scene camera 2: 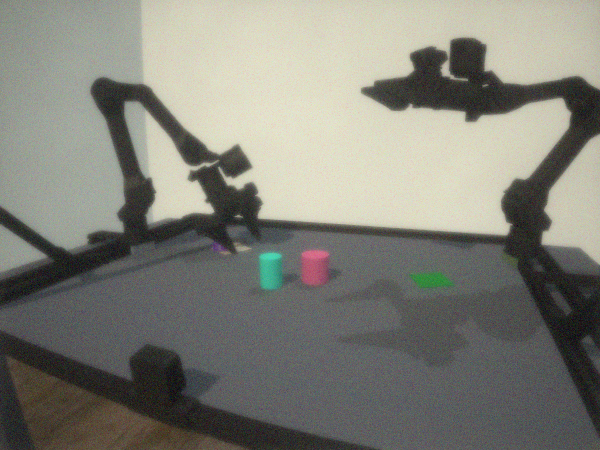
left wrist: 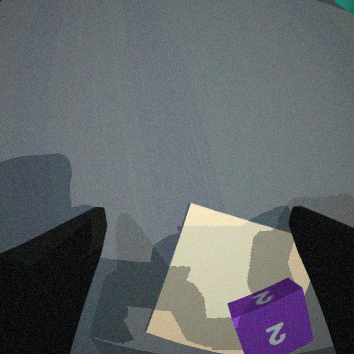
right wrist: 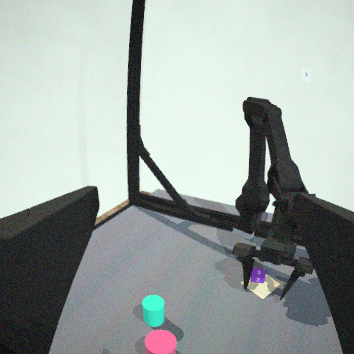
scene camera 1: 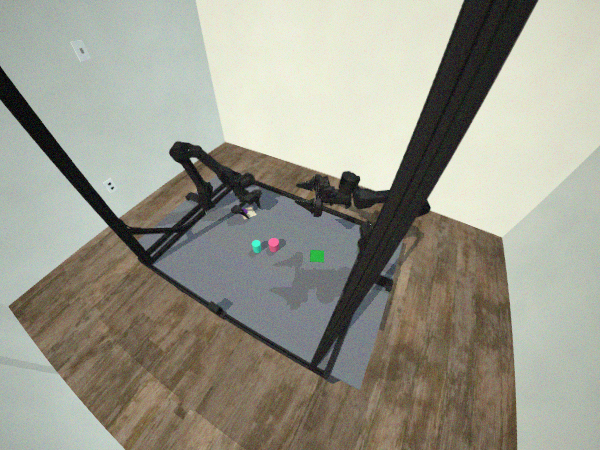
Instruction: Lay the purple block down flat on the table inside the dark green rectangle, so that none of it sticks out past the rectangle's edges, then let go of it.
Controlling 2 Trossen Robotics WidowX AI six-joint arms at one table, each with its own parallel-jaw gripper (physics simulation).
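Frame: origin at the left arm's base, x back, y right, z up, level; metres.
Where they show: left gripper, fingertip midpoint: [scene camera 2: 247,246] [left wrist: 202,217] [right wrist: 262,294] [scene camera 1: 254,213]; right gripper, fingertip midpoint: [scene camera 2: 367,87] [right wrist: 201,200] [scene camera 1: 295,192]; left arm's base, origin of the base link: [scene camera 2: 137,241] [right wrist: 246,226] [scene camera 1: 207,206]; right arm's base, origin of the base link: [scene camera 2: 523,254].
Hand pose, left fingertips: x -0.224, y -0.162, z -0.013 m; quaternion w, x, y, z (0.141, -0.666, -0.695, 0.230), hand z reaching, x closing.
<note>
Each offset is from my left fingertips to the top centre of the thing. "spot": to the spot under its first point.
The purple block @(dx +0.049, dy +0.037, dz +0.013 m) [scene camera 1: 244,211] [scene camera 2: 219,246] [left wrist: 275,325] [right wrist: 258,275], marked with a 2, rests at an edge of the cream rectangle @(spot: dx +0.016, dy -0.001, dz -0.005 m) [scene camera 2: 243,247] [left wrist: 220,255]; its lower end is cut off in the left wrist view. My left gripper [scene camera 1: 248,208] [scene camera 2: 246,245] [left wrist: 202,217] [right wrist: 262,294] is open low over the cream rectangle, with the block near one finger and not gripped. The green rectangle @(spot: dx -0.426, dy -0.045, dz -0.005 m) [scene camera 1: 317,256] [scene camera 2: 431,280] lies on the table, right of the cylinders, apart from the block. My right gripper [scene camera 1: 298,193] [right wrist: 201,200] is open and empty, high above the table.
A teal cylinder @(dx -0.195, dy +0.136, dz +0.048 m) [scene camera 1: 256,246] [scene camera 2: 270,271] [right wrist: 153,310] and a pink cylinder @(dx -0.244, dy +0.070, dz +0.043 m) [scene camera 1: 273,245] [scene camera 2: 315,268] [right wrist: 160,342] stand between the block and the green rectangle. An olive patch [scene camera 2: 510,259] shows by the right arm's base. Black frame bars edge the table.
</note>
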